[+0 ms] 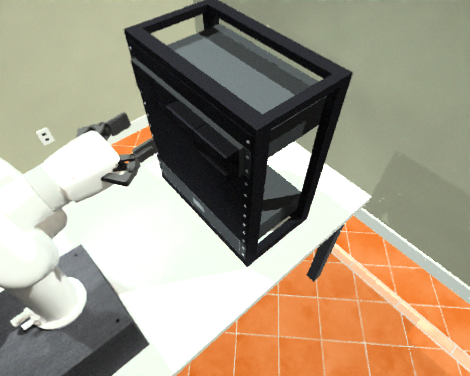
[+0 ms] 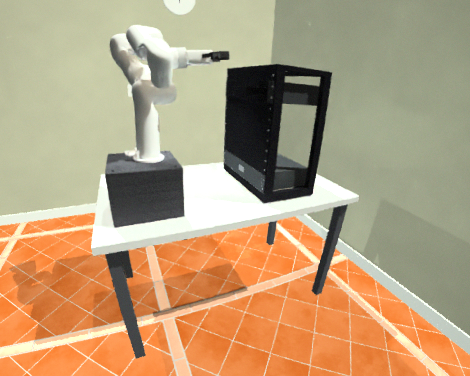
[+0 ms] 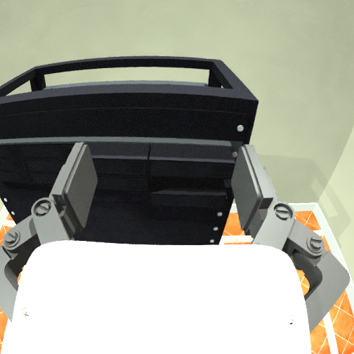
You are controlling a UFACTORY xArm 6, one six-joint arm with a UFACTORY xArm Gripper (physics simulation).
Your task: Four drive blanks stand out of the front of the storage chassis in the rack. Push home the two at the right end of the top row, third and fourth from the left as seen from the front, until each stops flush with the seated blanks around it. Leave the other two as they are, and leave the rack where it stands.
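Frame: origin at the arm's base, x ahead, y left, z up, level; centimetres.
Seen in the pictures: gripper, fingertip midpoint: [image 1: 141,131] [image 2: 224,56]; arm's base at its link origin: [image 1: 59,303] [image 2: 148,158].
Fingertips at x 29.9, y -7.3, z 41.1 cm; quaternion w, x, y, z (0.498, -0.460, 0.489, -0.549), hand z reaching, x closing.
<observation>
Offsets run from my fingertips to a thing's top centre. "pt": to the spot under its first point. Level surfaces: height alone.
The black rack {pt dx +18.9, dy -13.7, dz -26.6 cm} [image 1: 259,200] [image 2: 270,135] [image 3: 150,100] stands upright on the table, holding the storage chassis [image 1: 225,65]. In the top row, the third blank {dx +18.8, dy +6.1, dz -8.6 cm} [image 1: 185,114] [image 3: 121,151] and fourth blank {dx +17.8, dy -4.8, dz -8.6 cm} [image 1: 216,138] [image 3: 192,154] stand out side by side, with a thin seam between them. A lower blank [image 3: 187,192] also stands out beneath the fourth, across a dark gap. The other protruding blank cannot be made out in the dark front. My gripper [image 1: 140,134] [image 2: 225,55] [image 3: 163,161] is open and empty, in front of the rack and apart from it, its fingers spread left and right.
The white table {dz -62.1 cm} [image 1: 200,295] [image 2: 215,215] carries the rack and the dark robot base block [image 1: 100,345] [image 2: 145,195]. The rack's right front post has a column of screws. Walls stand behind and to the right. A lower unit {pt dx +18.3, dy +12.2, dz -53.1 cm} [image 1: 197,204] [image 2: 241,168] sits at the rack's bottom.
</observation>
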